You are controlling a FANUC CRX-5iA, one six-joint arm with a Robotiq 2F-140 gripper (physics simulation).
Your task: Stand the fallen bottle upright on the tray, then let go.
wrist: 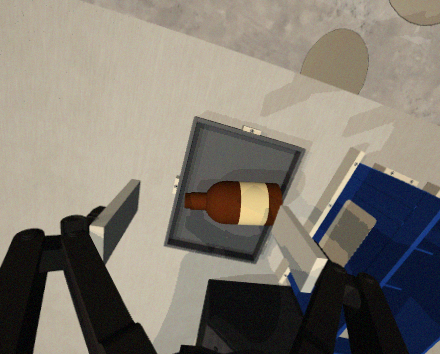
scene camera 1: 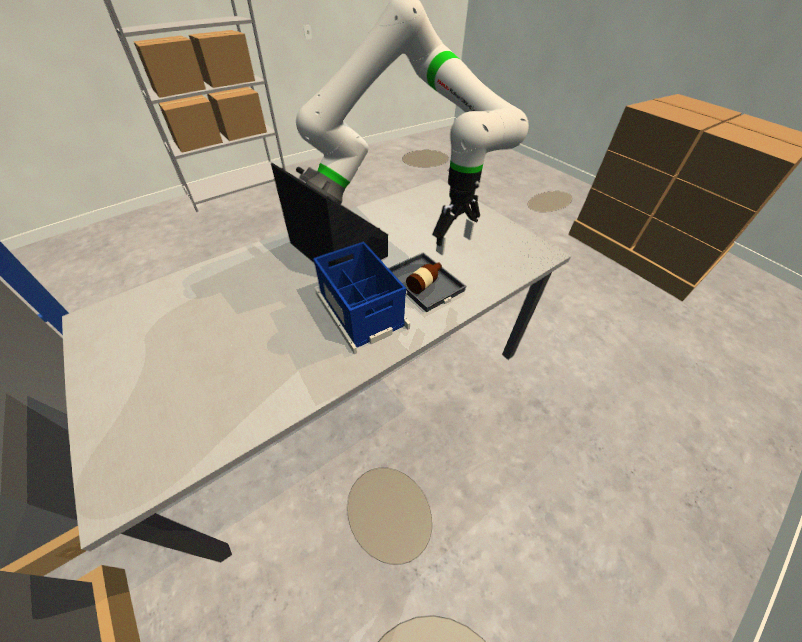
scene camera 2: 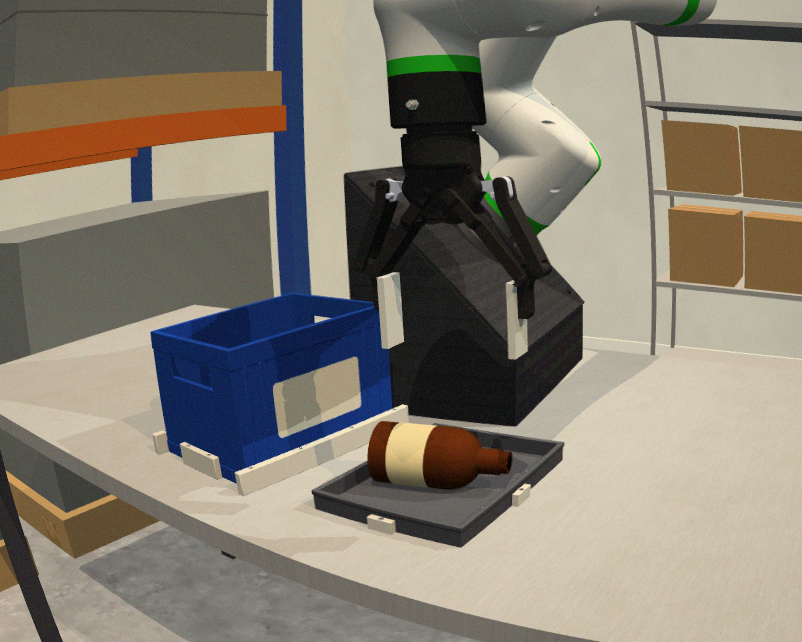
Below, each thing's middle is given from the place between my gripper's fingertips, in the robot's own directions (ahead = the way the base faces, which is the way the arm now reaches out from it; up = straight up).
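My gripper's sitting 6 cm past the brown bottle (scene camera 2: 430, 456), 15 cm above it and 5 cm to the left of it. There's also a guide strip (scene camera 2: 271, 471), and that's 22 cm to the right of my gripper, 10 cm behind it and 17 cm below it.
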